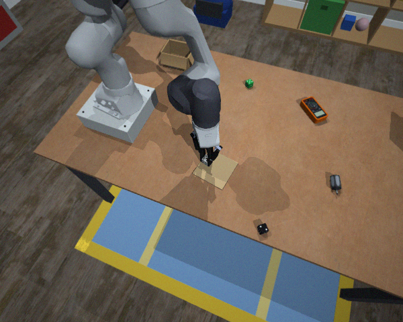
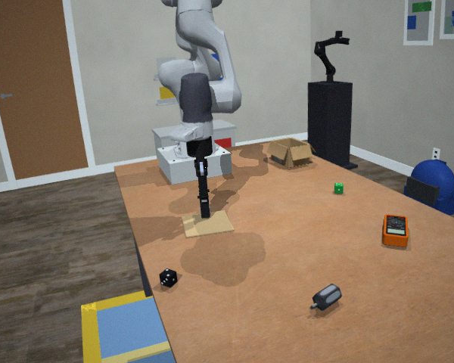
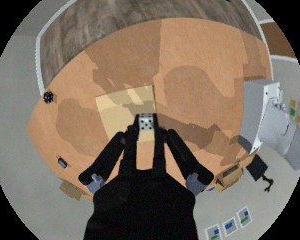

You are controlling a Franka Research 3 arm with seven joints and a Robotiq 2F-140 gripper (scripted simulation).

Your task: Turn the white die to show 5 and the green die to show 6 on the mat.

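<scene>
Right now my hand is 2 cm above the white die. Also, from my hand: tan mat (4 cm ahead, 1 cm to the right, 4 cm below); then green die (6 cm ahead, 48 cm to the left, 3 cm below); then black die (28 cm ahead, 20 cm to the right, 3 cm below).
</scene>
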